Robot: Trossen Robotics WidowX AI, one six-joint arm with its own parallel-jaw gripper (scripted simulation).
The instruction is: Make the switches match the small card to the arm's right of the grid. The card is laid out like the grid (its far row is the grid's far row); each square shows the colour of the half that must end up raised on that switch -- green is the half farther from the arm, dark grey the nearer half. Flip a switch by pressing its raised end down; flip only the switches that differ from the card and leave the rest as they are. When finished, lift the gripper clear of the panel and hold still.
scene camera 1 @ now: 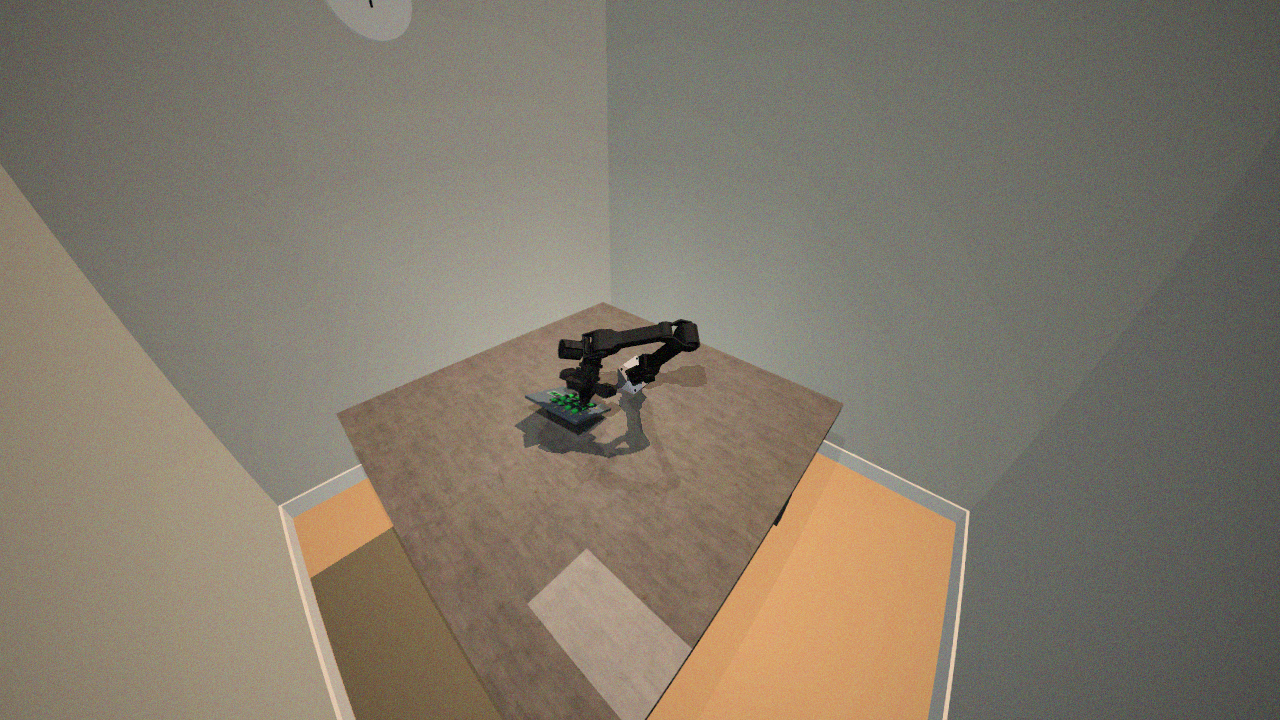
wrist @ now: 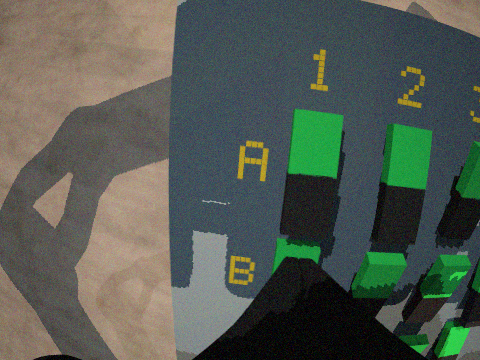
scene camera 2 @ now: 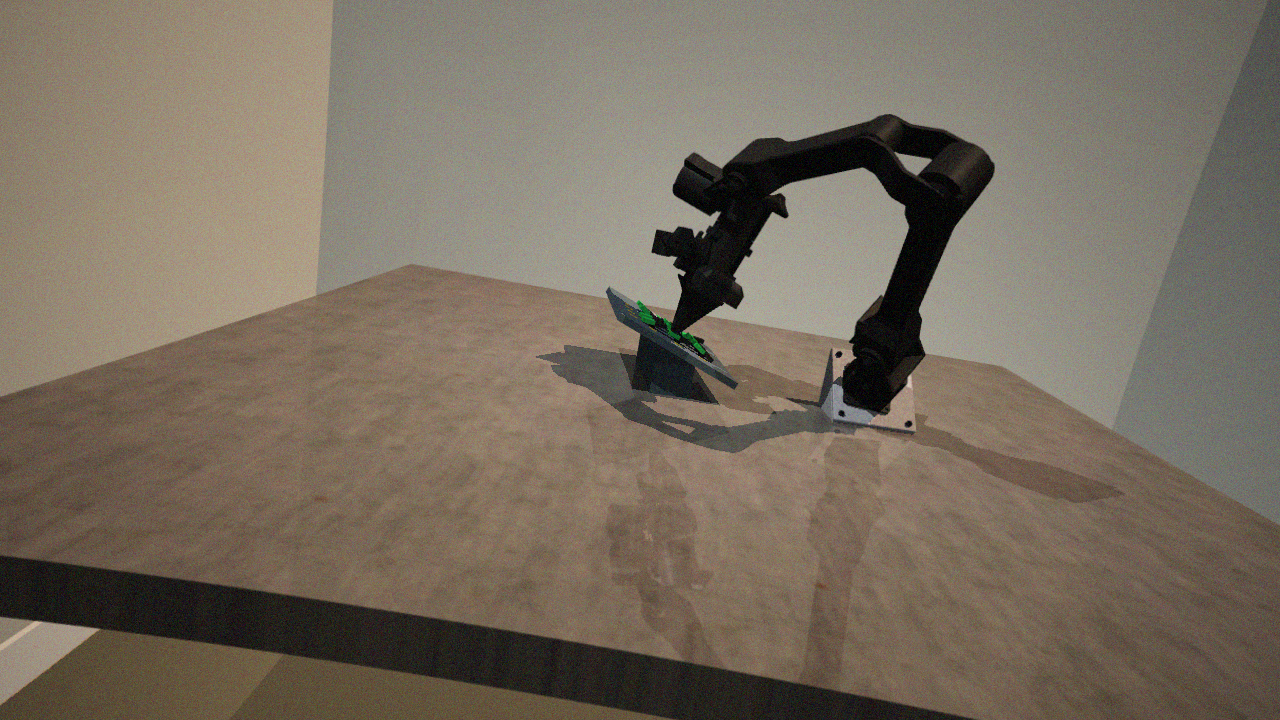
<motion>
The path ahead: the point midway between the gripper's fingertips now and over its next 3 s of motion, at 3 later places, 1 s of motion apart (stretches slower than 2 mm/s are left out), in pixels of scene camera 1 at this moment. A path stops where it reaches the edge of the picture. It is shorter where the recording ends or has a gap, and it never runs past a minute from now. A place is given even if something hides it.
My gripper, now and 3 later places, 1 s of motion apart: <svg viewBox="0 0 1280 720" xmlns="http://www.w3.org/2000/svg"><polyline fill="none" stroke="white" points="583,407 571,392 569,399 569,400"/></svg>
</motion>
